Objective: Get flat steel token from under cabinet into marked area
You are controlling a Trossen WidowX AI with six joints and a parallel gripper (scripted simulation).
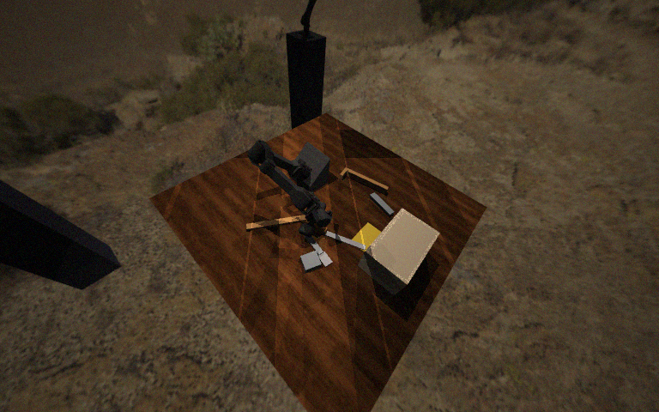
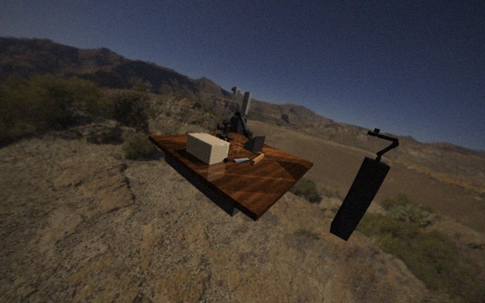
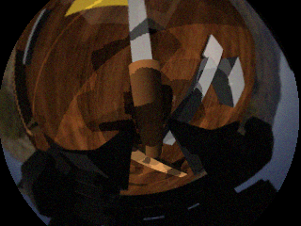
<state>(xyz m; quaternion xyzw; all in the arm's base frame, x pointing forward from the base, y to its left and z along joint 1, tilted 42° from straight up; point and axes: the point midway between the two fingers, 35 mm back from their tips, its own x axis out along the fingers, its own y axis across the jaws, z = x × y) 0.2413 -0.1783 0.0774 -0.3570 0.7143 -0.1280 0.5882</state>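
My gripper tip is 100 mm short of the grey scraper and 70 mm to the left of it. Round my gripper tip: wooden stick 140 mm behind, 100 mm to the right; grey block 130 mm to the right, 120 mm ahead, 10 mm above; grey bar 380 mm to the left, 160 mm ahead.
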